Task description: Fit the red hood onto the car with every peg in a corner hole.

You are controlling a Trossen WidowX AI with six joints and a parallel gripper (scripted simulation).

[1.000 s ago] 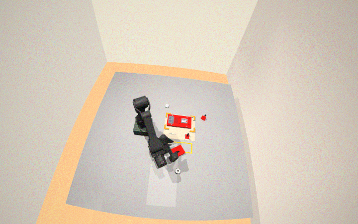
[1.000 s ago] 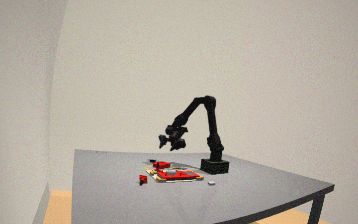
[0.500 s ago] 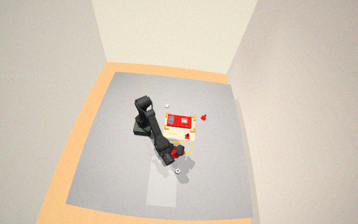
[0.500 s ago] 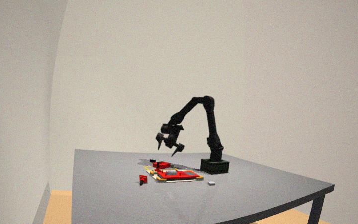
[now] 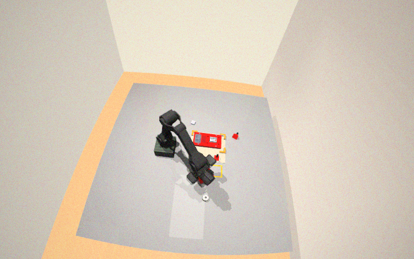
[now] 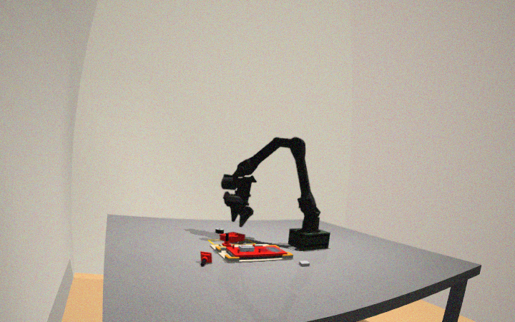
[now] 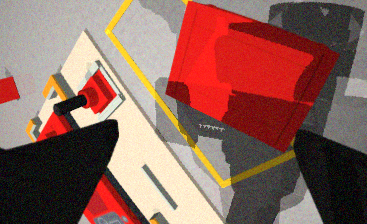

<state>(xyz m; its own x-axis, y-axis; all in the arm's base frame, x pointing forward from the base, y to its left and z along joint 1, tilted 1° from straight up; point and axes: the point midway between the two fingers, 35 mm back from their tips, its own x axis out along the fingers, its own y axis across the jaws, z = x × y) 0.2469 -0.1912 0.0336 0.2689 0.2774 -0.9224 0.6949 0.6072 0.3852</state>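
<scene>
My gripper tip is now 60 mm above the red hood, 10 mm to the left of it and 10 mm short of it. Round my gripper tip: grey engine block 250 mm to the left, 80 mm ahead, 50 mm below; then cream jig 220 mm to the left, 60 mm below, 50 mm ahead.
</scene>
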